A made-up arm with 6 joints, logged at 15 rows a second.
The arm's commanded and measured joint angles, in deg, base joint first. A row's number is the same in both.
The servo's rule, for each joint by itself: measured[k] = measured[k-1] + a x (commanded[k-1-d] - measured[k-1]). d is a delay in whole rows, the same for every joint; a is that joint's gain. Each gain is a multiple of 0.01, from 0.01 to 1. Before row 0 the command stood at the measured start. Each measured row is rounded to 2 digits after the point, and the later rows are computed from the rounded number. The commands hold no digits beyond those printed.
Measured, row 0: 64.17, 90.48, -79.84, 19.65, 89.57, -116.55
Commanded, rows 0 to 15: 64.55, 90.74, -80.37, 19.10, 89.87, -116.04; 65.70, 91.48, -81.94, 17.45, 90.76, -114.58; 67.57, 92.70, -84.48, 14.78, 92.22, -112.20; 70.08, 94.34, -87.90, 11.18, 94.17, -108.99; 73.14, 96.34, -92.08, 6.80, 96.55, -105.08; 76.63, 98.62, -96.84, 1.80, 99.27, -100.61; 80.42, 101.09, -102.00, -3.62, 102.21, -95.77; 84.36, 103.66, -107.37, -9.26, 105.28, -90.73; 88.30, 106.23, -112.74, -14.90, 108.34, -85.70; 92.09, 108.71, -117.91, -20.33, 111.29, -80.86; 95.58, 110.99, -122.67, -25.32, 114.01, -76.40; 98.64, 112.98, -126.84, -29.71, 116.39, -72.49; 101.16, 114.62, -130.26, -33.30, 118.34, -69.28; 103.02, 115.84, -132.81, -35.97, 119.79, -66.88; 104.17, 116.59, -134.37, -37.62, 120.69, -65.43; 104.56, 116.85, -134.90, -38.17, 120.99, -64.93
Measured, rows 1 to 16: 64.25, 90.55, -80.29, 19.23, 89.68, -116.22; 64.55, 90.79, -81.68, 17.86, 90.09, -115.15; 65.18, 91.29, -84.03, 15.49, 90.90, -113.23; 66.21, 92.08, -87.28, 12.17, 92.14, -110.47; 67.67, 93.19, -91.31, 8.04, 93.82, -106.97; 69.55, 94.60, -95.96, 3.24, 95.89, -102.84; 71.83, 96.29, -101.03, -2.04, 98.29, -98.24; 74.46, 98.21, -106.36, -7.60, 100.95, -93.36; 77.37, 100.30, -111.72, -13.22, 103.76, -88.38; 80.46, 102.49, -116.92, -18.69, 106.62, -83.49; 83.64, 104.70, -121.75, -23.80, 109.43, -78.88; 86.79, 106.85, -126.03, -28.35, 112.07, -74.73; 89.81, 108.87, -129.58, -32.16, 114.45, -71.19; 92.58, 110.68, -132.29, -35.09, 116.48, -68.39; 95.01, 112.22, -134.04, -37.04, 118.08, -66.47; 97.02, 113.42, -134.76, -37.91, 119.19, -65.47
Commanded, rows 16 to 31: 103.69, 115.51, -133.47, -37.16, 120.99, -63.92; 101.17, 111.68, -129.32, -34.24, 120.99, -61.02; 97.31, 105.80, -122.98, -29.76, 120.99, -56.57; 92.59, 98.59, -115.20, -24.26, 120.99, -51.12; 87.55, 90.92, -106.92, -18.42, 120.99, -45.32; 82.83, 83.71, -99.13, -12.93, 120.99, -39.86; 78.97, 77.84, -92.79, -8.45, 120.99, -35.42; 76.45, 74.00, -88.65, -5.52, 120.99, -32.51; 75.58, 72.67, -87.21, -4.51, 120.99, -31.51; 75.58, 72.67, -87.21, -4.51, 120.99, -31.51; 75.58, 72.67, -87.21, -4.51, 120.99, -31.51; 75.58, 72.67, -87.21, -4.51, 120.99, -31.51; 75.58, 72.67, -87.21, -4.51, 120.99, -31.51; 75.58, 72.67, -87.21, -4.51, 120.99, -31.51; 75.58, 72.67, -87.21, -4.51, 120.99, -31.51; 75.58, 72.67, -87.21, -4.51, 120.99, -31.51
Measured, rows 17 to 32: 98.42, 113.96, -133.68, -37.33, 119.87, -64.46; 99.00, 113.37, -130.02, -34.95, 120.30, -62.22; 98.65, 111.40, -124.11, -30.95, 120.56, -58.55; 97.38, 108.07, -116.63, -25.80, 120.72, -53.72; 95.32, 103.61, -108.47, -20.12, 120.82, -48.26; 92.70, 98.44, -100.62, -14.58, 120.88, -42.80; 89.82, 93.08, -94.04, -9.86, 120.92, -38.00; 87.01, 88.12, -89.51, -6.52, 120.95, -34.43; 84.61, 84.10, -87.58, -4.97, 120.97, -32.53; 82.71, 81.13, -87.27, -4.62, 120.98, -31.87; 81.21, 78.93, -87.22, -4.54, 120.98, -31.64; 80.03, 77.30, -87.21, -4.52, 120.98, -31.56; 79.10, 76.10, -87.21, -4.51, 120.98, -31.53; 78.36, 75.21, -87.21, -4.51, 120.98, -31.52; 77.78, 74.55, -87.21, -4.51, 120.98, -31.51; 77.32, 74.06, -87.21, -4.51, 120.98, -31.51
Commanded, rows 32 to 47: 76.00, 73.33, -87.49, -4.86, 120.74, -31.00; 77.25, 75.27, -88.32, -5.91, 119.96, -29.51; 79.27, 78.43, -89.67, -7.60, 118.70, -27.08; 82.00, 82.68, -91.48, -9.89, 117.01, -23.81; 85.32, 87.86, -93.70, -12.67, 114.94, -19.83; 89.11, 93.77, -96.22, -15.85, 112.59, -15.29; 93.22, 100.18, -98.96, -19.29, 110.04, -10.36; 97.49, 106.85, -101.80, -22.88, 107.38, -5.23; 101.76, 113.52, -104.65, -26.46, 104.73, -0.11; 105.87, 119.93, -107.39, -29.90, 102.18, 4.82; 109.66, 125.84, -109.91, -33.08, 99.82, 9.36; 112.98, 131.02, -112.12, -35.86, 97.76, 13.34; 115.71, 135.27, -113.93, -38.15, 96.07, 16.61; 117.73, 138.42, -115.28, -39.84, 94.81, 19.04; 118.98, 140.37, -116.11, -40.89, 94.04, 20.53; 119.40, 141.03, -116.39, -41.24, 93.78, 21.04
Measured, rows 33 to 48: 77.04, 73.87, -87.45, -4.78, 120.89, -31.18; 77.08, 74.23, -88.18, -5.65, 120.54, -30.09; 77.54, 75.32, -89.43, -7.15, 119.84, -28.13; 78.48, 77.23, -91.15, -9.26, 118.76, -25.32; 79.92, 79.99, -93.29, -11.89, 117.31, -21.75; 81.85, 83.57, -95.75, -14.94, 115.52, -17.55; 84.24, 87.89, -98.45, -18.29, 113.44, -12.88; 87.02, 92.82, -101.26, -21.82, 111.14, -7.91; 90.12, 98.20, -104.11, -25.39, 108.70, -2.84; 93.43, 103.85, -106.87, -28.86, 106.22, 2.14; 96.84, 109.57, -109.42, -32.11, 103.79, 6.83; 100.23, 115.15, -111.69, -35.00, 101.50, 11.06; 103.48, 120.38, -113.57, -37.43, 99.44, 14.67; 106.47, 125.07, -115.01, -39.29, 97.68, 17.51; 109.10, 129.05, -115.93, -40.52, 96.30, 19.47; 111.26, 132.16, -116.32, -41.07, 95.34, 20.49
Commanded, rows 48 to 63: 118.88, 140.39, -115.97, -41.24, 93.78, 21.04; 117.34, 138.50, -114.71, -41.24, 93.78, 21.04; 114.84, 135.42, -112.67, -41.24, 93.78, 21.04; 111.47, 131.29, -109.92, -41.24, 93.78, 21.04; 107.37, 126.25, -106.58, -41.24, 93.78, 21.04; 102.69, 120.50, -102.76, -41.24, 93.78, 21.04; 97.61, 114.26, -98.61, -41.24, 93.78, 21.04; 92.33, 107.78, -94.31, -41.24, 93.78, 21.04; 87.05, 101.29, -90.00, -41.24, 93.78, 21.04; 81.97, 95.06, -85.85, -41.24, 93.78, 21.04; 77.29, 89.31, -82.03, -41.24, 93.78, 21.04; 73.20, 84.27, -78.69, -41.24, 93.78, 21.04; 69.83, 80.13, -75.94, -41.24, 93.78, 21.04; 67.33, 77.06, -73.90, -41.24, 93.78, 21.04; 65.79, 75.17, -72.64, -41.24, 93.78, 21.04; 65.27, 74.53, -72.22, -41.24, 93.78, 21.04
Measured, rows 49 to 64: 112.86, 134.30, -116.03, -41.20, 94.75, 20.85; 113.80, 135.39, -114.92, -41.23, 94.38, 20.97; 114.02, 135.40, -113.03, -41.24, 94.15, 21.02; 113.48, 134.33, -110.42, -41.24, 94.01, 21.03; 112.20, 132.23, -107.19, -41.24, 93.92, 21.04; 110.20, 129.18, -103.47, -41.24, 93.87, 21.04; 107.56, 125.30, -99.39, -41.24, 93.84, 21.04; 104.36, 120.74, -95.12, -41.24, 93.82, 21.04; 100.72, 115.68, -90.82, -41.24, 93.80, 21.04; 96.78, 110.32, -86.65, -41.24, 93.79, 21.04; 92.69, 104.86, -82.77, -41.24, 93.79, 21.04; 88.60, 99.51, -79.34, -41.24, 93.79, 21.04; 84.66, 94.47, -76.48, -41.24, 93.79, 21.04; 81.02, 89.94, -74.31, -41.24, 93.79, 21.04; 77.82, 86.10, -72.91, -41.24, 93.79, 21.04; 75.18, 83.09, -72.33, -41.24, 93.79, 21.04
